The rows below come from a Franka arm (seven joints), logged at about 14 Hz.
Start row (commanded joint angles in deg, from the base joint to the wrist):
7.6, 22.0, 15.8, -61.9, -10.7, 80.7, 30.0
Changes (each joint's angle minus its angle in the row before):
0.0, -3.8, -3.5, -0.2, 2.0, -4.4, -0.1
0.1, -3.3, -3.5, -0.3, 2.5, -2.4, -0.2
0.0, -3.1, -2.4, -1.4, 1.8, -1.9, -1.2
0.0, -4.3, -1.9, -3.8, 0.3, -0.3, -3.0
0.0, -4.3, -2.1, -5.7, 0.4, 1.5, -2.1
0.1, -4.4, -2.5, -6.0, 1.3, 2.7, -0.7
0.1, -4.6, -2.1, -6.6, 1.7, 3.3, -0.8
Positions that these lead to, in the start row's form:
7.6, 18.2, 12.3, -62.1, -8.7, 76.3, 29.9
7.7, 14.9, 8.8, -62.4, -6.2, 73.9, 29.7
7.7, 11.8, 6.4, -63.8, -4.4, 72.0, 28.5
7.7, 7.5, 4.5, -67.6, -4.1, 71.7, 25.5
7.7, 3.2, 2.4, -73.3, -3.7, 73.2, 23.4
7.8, -1.2, -0.1, -79.3, -2.4, 75.9, 22.7
7.9, -5.8, -2.2, -85.9, -0.7, 79.2, 21.9

